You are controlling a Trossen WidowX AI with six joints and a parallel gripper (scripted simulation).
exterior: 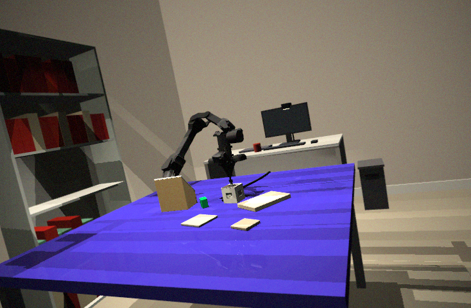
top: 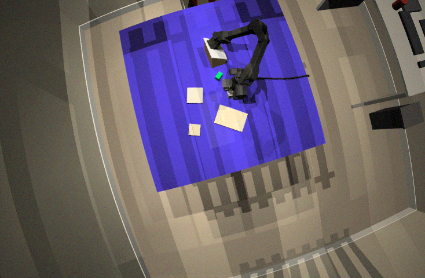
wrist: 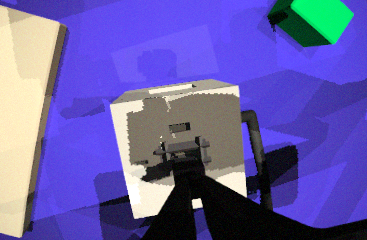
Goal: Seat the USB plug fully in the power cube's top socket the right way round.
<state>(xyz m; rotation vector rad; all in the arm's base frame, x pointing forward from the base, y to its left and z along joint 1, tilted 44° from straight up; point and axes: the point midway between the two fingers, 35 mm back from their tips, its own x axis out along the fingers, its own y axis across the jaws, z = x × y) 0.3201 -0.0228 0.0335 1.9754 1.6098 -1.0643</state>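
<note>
The dark USB plug lies 20 mm below my gripper tip. Also, from my gripper tip: large flat tan board: 160 mm ahead, 110 mm below, 90 mm to the right; small green block: 140 mm behind, 100 mm below, 40 mm to the right; USB socket: 50 mm below.
</note>
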